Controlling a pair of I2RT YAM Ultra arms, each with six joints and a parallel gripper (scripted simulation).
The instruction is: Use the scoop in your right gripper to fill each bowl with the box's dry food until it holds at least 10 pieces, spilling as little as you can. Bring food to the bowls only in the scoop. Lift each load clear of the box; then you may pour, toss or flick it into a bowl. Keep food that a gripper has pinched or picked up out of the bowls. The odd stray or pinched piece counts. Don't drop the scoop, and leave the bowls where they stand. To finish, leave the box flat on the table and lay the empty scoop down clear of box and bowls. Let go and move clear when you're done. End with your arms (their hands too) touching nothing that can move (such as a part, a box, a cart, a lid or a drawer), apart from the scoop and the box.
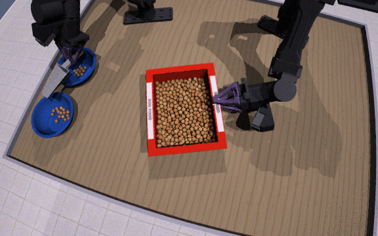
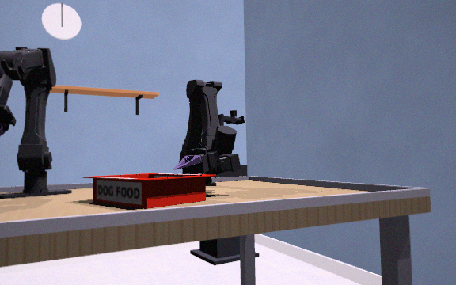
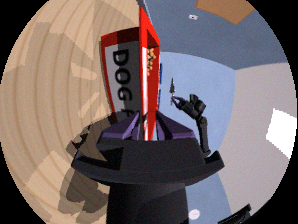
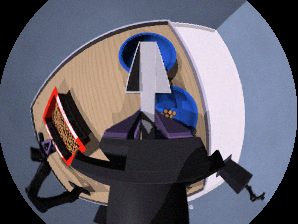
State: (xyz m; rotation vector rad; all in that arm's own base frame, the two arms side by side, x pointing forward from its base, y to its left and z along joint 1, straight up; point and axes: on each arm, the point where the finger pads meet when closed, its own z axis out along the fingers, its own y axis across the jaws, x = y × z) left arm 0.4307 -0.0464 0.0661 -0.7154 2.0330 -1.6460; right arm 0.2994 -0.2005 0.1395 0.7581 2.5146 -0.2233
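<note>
Right now the grey scoop is 40 mm ahead of my right hand, 20 mm to the right of it and 10 mm below it.
</note>
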